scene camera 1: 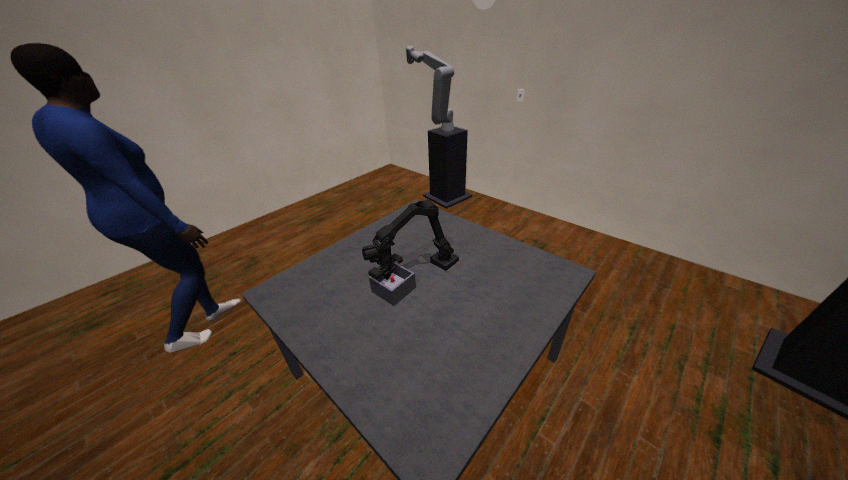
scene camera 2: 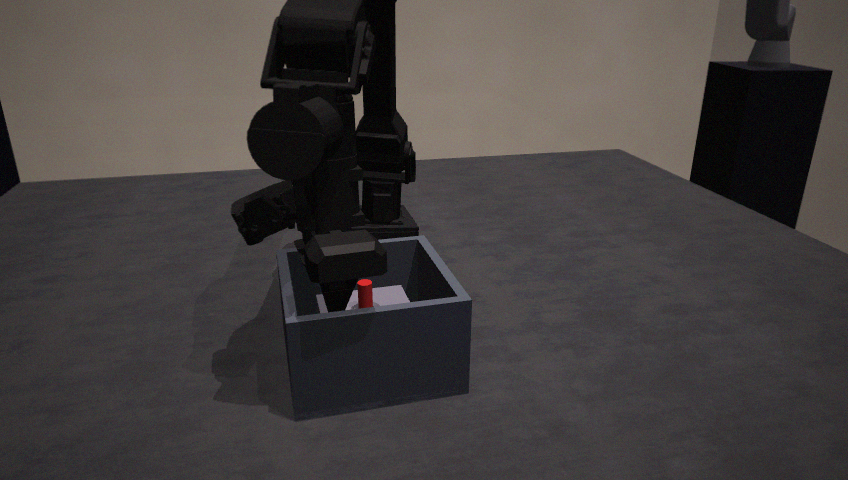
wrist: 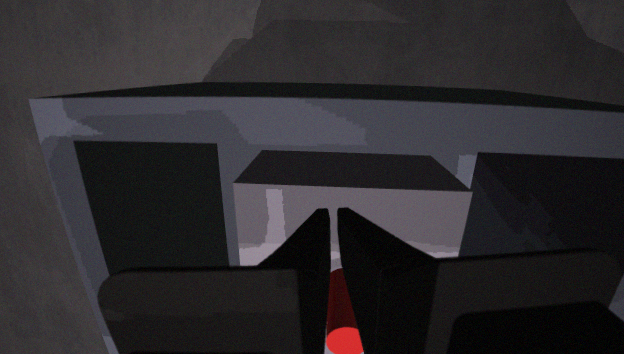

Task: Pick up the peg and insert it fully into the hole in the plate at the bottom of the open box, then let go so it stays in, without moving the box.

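The red peg stands upright in the open grey box. Its lower end is at the ring in the middle of the pale plate; how deep it sits is hidden by the box's front wall. My gripper is inside the box, pointing down, its fingers shut to a narrow gap. In scene camera 2's view the fingers are just left of the peg, which is not covered by them. In the wrist view the peg shows through the gap, behind the fingers.
The box walls surround the fingers closely, with the rim near the gripper body. The box stands on the grey table. Beyond the table are a light grey arm on a black pedestal and a person in blue.
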